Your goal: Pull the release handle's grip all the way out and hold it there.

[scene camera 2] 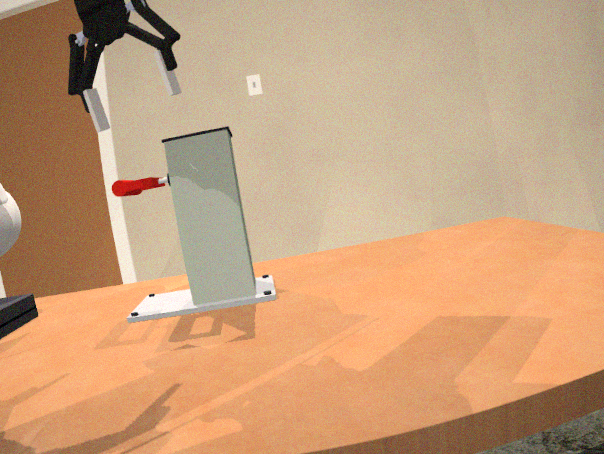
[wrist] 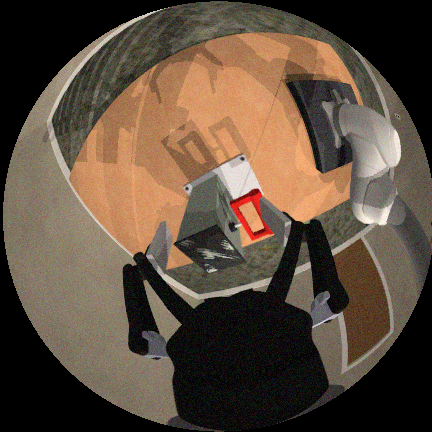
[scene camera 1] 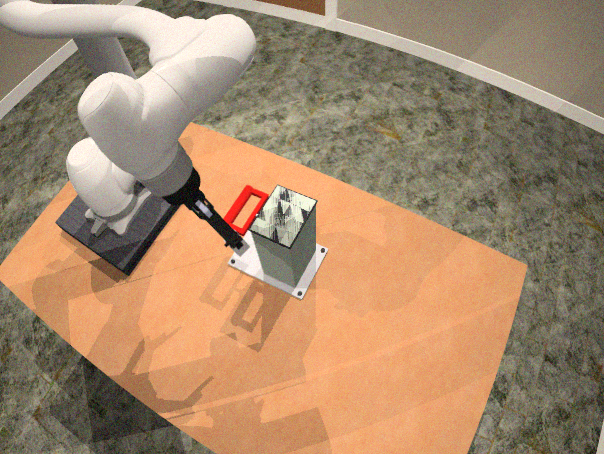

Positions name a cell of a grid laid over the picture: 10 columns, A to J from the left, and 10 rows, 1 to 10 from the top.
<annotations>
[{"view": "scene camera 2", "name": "my gripper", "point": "C3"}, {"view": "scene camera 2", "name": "white base plate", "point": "C7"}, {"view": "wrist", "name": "my gripper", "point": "E6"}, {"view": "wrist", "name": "white base plate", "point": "F5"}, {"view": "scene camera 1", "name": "my gripper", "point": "D6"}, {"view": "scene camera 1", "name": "white base plate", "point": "E6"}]
</annotations>
